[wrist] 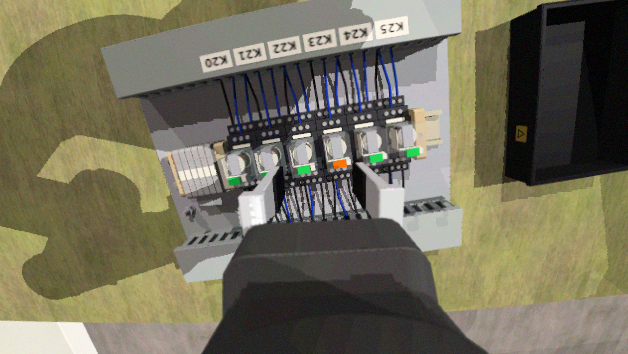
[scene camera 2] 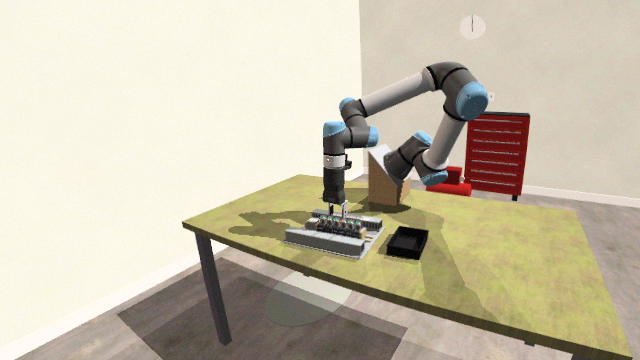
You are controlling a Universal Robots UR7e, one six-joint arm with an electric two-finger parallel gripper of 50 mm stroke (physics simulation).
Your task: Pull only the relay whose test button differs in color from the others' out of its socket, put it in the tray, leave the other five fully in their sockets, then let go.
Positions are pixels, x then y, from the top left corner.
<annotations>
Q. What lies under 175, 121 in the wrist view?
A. A relay panel.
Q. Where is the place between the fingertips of my gripper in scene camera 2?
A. At 337, 215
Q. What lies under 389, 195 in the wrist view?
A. My gripper.
</annotations>
